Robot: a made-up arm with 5 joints. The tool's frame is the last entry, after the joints.
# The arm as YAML. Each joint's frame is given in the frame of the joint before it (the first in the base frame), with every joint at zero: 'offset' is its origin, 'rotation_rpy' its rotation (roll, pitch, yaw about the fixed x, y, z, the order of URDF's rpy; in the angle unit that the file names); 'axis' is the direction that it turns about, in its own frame. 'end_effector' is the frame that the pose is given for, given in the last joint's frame.
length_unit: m
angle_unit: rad
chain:
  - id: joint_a
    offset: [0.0, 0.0, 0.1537]
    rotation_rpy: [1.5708, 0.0, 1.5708]
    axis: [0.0, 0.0, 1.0]
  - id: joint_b
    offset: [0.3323, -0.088, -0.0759]
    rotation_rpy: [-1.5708, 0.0, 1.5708]
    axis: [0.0, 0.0, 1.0]
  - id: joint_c
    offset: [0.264, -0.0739, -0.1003]
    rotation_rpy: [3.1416, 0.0, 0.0]
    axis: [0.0, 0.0, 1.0]
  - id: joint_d
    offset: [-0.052, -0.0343, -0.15]
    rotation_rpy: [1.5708, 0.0, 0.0]
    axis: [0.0, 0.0, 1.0]
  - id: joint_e
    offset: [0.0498, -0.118, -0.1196]
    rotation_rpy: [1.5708, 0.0, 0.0]
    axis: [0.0, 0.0, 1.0]
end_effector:
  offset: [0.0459, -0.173, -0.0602]
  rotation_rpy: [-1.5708, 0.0, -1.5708]
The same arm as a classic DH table. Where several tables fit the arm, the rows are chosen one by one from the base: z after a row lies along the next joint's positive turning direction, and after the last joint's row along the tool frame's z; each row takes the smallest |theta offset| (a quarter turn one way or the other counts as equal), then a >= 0, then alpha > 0; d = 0 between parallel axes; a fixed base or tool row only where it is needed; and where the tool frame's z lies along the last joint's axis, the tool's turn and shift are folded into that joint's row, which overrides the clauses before.
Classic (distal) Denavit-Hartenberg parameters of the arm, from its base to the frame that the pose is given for. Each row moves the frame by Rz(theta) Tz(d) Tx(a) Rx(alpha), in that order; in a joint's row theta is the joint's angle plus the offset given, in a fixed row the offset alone. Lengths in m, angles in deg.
base (fixed): d 0.1537, theta offset 90, a 0, alpha 90
joint_a: d -0.0759, theta offset -90, a 0.088, alpha 90
joint_b: d 0, theta offset -15.64, a -0.2741, alpha 180
joint_c: d 0.2826, theta offset -15.64, a 0.052, alpha -90
joint_d: d -0.0853, theta offset 0, a -0.0498, alpha -90
joint_e: d 0.0578, theta offset 90, a 0.173, alpha -90
tool (fixed): d 0.0459, theta offset 0, a 0, alpha 0

